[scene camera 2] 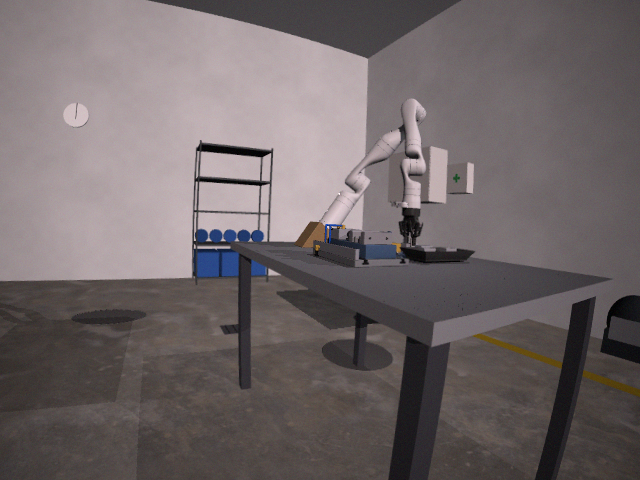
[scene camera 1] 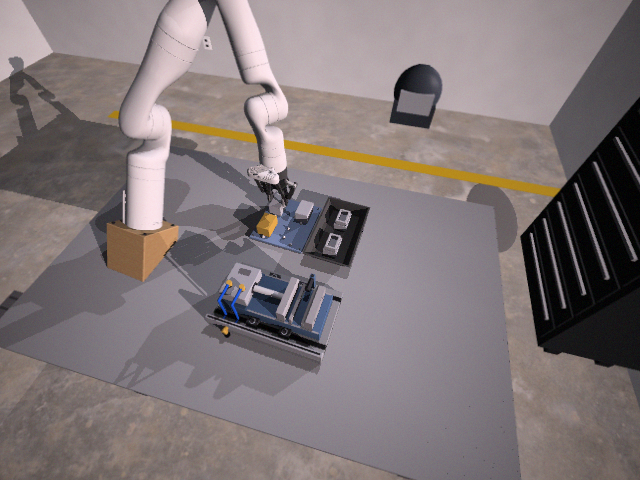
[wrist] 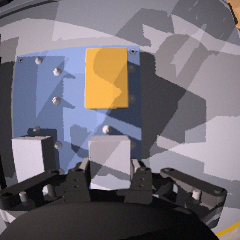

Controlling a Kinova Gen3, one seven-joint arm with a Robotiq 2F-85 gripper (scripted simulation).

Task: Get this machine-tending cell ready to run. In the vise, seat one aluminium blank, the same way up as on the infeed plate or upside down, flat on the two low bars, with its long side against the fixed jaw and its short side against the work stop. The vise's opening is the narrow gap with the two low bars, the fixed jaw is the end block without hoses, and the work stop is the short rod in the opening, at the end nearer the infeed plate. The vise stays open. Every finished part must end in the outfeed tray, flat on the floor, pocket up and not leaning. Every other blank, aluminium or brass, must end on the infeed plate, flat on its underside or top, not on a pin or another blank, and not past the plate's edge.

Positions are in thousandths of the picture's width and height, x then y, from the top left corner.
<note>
I see my gripper (wrist: 460, 694) and a brass blank (wrist: 444, 352).
</note>
